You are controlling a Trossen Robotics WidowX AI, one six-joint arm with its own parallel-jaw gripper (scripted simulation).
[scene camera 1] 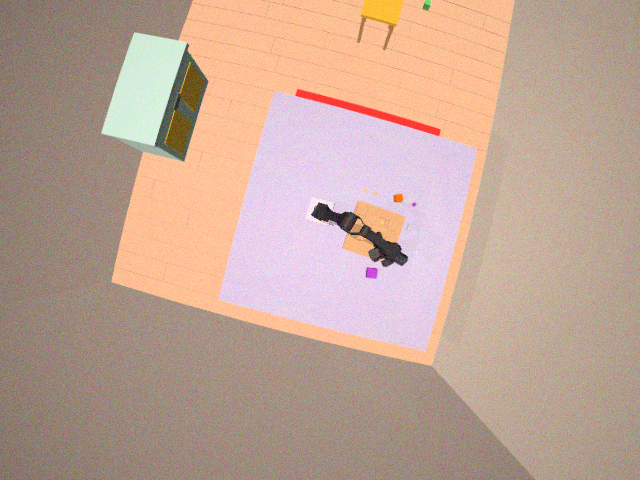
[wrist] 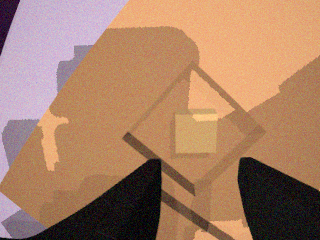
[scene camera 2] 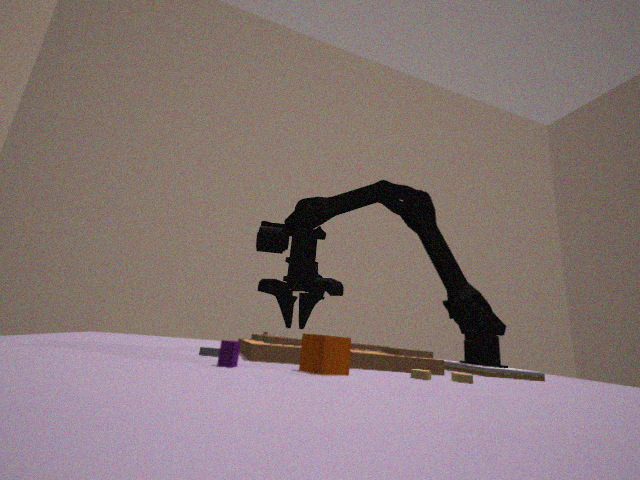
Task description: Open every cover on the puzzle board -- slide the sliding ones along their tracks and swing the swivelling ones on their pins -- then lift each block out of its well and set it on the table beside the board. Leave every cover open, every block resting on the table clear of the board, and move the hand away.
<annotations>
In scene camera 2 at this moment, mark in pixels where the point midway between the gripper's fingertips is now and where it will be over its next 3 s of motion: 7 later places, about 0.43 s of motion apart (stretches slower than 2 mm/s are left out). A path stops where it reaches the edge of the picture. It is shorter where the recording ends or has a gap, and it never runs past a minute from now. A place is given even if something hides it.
My gripper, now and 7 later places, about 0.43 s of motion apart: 294,328; 295,330; 294,333; 293,339; 293,341; 293,344; 292,346; 293,344
</annotations>
